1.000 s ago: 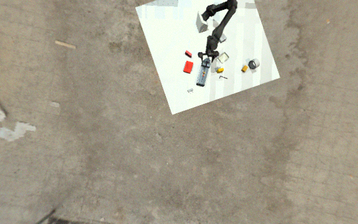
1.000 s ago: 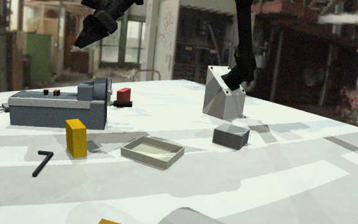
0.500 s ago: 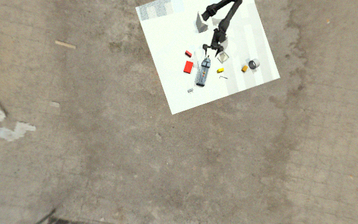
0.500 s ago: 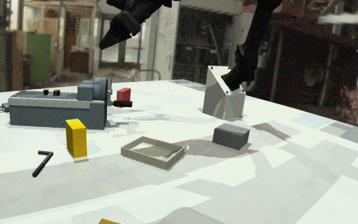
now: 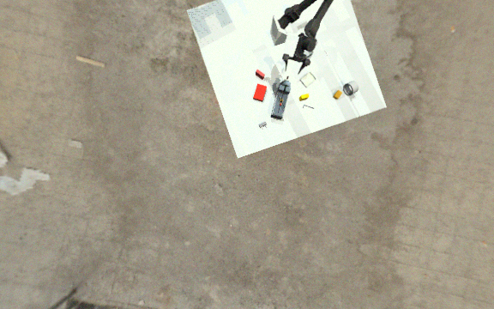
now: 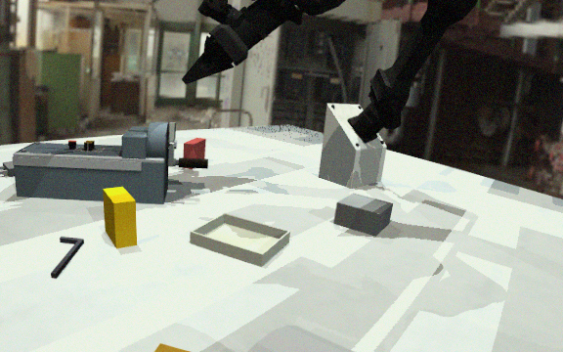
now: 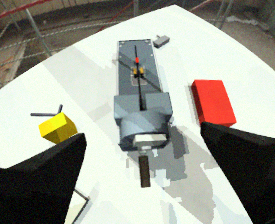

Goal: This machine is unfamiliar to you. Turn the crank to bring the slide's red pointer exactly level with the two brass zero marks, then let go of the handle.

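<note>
My gripper tip is 14 cm above the dark crank handle, 2 cm past it and 1 cm to the right of it. Also, from my gripper tip: red pointer (14 cm ahead, 13 cm to the right, 11 cm below); then shallow grey tray (19 cm to the left, 19 cm below, 5 cm ahead); then yellow block (17 cm below, 16 cm ahead, 8 cm to the left).
</note>
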